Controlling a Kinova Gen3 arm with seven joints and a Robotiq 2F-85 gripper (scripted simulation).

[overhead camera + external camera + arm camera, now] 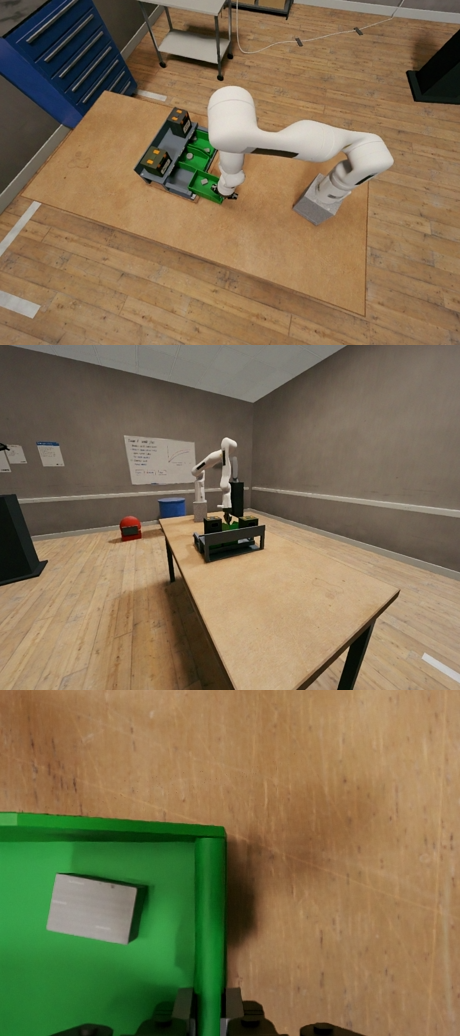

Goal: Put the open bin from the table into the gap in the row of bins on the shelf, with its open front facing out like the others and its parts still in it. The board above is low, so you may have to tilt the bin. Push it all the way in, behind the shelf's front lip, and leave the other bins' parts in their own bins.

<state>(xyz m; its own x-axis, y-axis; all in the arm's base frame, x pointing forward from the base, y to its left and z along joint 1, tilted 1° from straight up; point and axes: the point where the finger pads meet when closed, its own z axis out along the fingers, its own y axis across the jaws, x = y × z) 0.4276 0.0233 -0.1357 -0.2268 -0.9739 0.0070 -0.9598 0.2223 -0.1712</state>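
The grey part lies 11 cm ahead of my hand, 6 cm to the right of it and 2 cm below it. Round my hand: grey shelf 23 cm ahead, 18 cm to the right, 1 cm above.
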